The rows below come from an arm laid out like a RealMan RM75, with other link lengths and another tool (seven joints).
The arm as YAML. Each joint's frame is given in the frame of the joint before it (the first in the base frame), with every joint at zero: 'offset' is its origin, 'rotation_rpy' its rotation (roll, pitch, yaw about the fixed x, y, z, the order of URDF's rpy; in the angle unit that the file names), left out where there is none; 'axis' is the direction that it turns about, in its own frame. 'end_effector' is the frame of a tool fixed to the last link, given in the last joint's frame.
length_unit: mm
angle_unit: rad
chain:
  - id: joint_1
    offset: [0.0, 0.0, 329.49]
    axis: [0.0, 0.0, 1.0]
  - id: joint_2
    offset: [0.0, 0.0, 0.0]
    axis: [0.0, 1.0, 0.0]
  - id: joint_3
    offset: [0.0, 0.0, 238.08]
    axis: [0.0, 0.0, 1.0]
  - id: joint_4
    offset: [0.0, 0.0, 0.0]
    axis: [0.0, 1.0, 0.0]
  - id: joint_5
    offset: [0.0, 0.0, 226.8]
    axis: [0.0, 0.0, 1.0]
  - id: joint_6
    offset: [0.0, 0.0, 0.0]
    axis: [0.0, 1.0, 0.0]
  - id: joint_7
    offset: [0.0, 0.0, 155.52]
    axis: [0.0, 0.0, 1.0]
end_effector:
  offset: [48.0, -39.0, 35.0]
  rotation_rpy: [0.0, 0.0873, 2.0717]
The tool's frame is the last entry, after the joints.
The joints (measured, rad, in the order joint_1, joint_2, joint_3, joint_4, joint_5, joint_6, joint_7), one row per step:
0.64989 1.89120 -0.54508 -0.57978 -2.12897 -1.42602 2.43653
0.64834 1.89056 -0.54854 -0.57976 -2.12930 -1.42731 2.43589
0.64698 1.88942 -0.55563 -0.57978 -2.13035 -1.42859 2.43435
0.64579 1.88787 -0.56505 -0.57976 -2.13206 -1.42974 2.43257
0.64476 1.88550 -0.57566 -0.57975 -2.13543 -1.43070 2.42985
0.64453 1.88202 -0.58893 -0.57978 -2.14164 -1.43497 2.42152
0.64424 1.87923 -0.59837 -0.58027 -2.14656 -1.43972 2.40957
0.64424 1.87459 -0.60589 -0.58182 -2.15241 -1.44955 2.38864
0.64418 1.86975 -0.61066 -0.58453 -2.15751 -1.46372 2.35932
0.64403 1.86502 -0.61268 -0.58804 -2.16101 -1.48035 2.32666
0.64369 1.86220 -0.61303 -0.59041 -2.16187 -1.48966 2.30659
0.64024 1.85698 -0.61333 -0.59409 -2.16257 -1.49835 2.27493
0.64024 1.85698 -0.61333 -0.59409 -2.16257 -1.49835 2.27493
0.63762 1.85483 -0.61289 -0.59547 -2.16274 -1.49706 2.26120
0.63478 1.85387 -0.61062 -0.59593 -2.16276 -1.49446 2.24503
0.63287 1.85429 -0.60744 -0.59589 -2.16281 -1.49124 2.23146
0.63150 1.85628 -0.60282 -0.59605 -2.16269 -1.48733 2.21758
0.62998 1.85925 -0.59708 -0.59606 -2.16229 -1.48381 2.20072
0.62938 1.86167 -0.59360 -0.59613 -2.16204 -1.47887 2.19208
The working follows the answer.
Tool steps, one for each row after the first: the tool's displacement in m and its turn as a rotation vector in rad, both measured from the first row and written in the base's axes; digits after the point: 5 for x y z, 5 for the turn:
0.00067 -0.00085 -0.00014 -0.00329 -0.00249 0.00060
0.00155 -0.00186 -0.00042 -0.00925 -0.00852 0.00315
0.00261 -0.00300 -0.00077 -0.01699 -0.01688 0.00660
0.00412 -0.00418 -0.00086 -0.02580 -0.02845 0.01096
0.00592 -0.00572 -0.00081 -0.03911 -0.04599 0.02262
0.00745 -0.00680 -0.00050 -0.04866 -0.06149 0.03678
0.00912 -0.00769 0.00104 -0.05791 -0.08062 0.06079
0.01048 -0.00835 0.00318 -0.06569 -0.10018 0.09365
0.01133 -0.00872 0.00569 -0.07126 -0.11741 0.13024
0.01175 -0.00865 0.00739 -0.07242 -0.12688 0.15218
0.01411 -0.00838 0.01078 -0.06898 -0.14461 0.18128
0.01411 -0.00838 0.01078 -0.06898 -0.14461 0.18128
0.01603 -0.00787 0.01246 -0.06351 -0.15425 0.19031
0.01804 -0.00728 0.01368 -0.05632 -0.16314 0.19972
0.01946 -0.00663 0.01419 -0.04940 -0.16929 0.20704
0.02044 -0.00573 0.01420 -0.04129 -0.17398 0.21456
0.02131 -0.00483 0.01385 -0.03244 -0.17828 0.22425
0.02187 -0.00393 0.01349 -0.02560 -0.18121 0.22783

Tool pose at each row, in the base's axes (x y z in m, rotation vector in rad; rounded; the steps above come from the unrounded poses):
0.31249 0.37991 0.10534 -0.52090 -2.59994 -0.70100
0.31316 0.37907 0.10521 -0.52055 -2.60388 -0.69773
0.31404 0.37805 0.10492 -0.51760 -2.61254 -0.69196
0.31510 0.37692 0.10457 -0.51346 -2.62426 -0.68460
0.31660 0.37574 0.10448 -0.50764 -2.63952 -0.67690
0.31840 0.37419 0.10453 -0.49186 -2.66291 -0.66348
0.31994 0.37311 0.10485 -0.47185 -2.68267 -0.65303
0.32161 0.37222 0.10639 -0.43723 -2.70593 -0.64103
0.32297 0.37156 0.10852 -0.38961 -2.72869 -0.62786
0.32382 0.37119 0.11103 -0.33647 -2.74749 -0.61505
0.32424 0.37126 0.11274 -0.30403 -2.75652 -0.60973
0.32660 0.37153 0.11612 -0.25781 -2.77044 -0.61115
0.32660 0.37153 0.11612 -0.25781 -2.77044 -0.61115
0.32852 0.37204 0.11781 -0.24083 -2.77637 -0.61900
0.33053 0.37263 0.11902 -0.22300 -2.78067 -0.62867
0.33195 0.37328 0.11954 -0.20894 -2.78261 -0.63762
0.33293 0.37418 0.11954 -0.19472 -2.78256 -0.64744
0.33380 0.37508 0.11919 -0.17740 -2.78157 -0.65726
0.33436 0.37598 0.11883 -0.16952 -2.78064 -0.66610

